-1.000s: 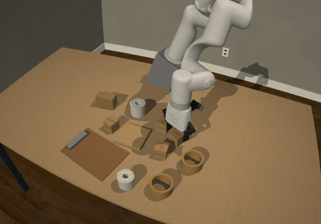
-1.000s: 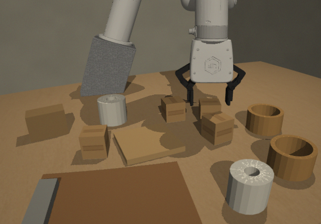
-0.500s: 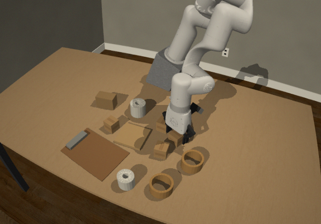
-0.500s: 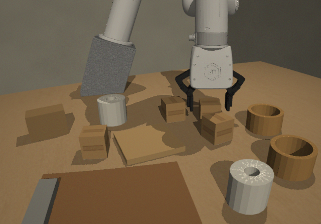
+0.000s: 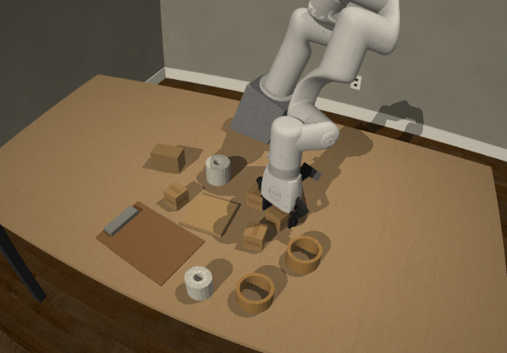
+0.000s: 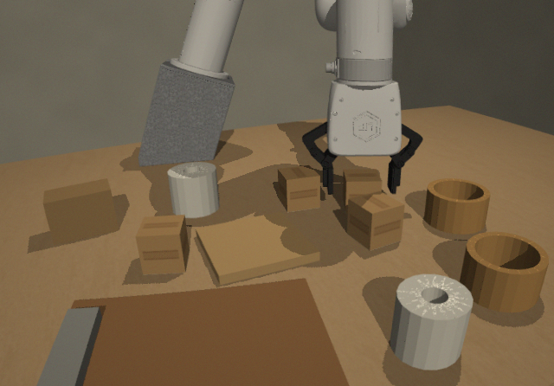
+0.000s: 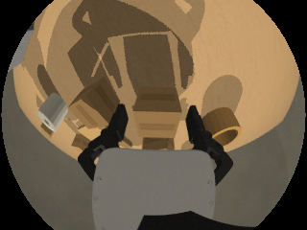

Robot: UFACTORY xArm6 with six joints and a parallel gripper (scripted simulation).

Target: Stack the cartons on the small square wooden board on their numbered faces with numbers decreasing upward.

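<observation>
The square wooden board lies 190 mm to the right of my hand, 30 mm below it and 20 mm ahead of it. The rest, counted from my hand: brown box 370 mm to the right, 150 mm behind.
</observation>
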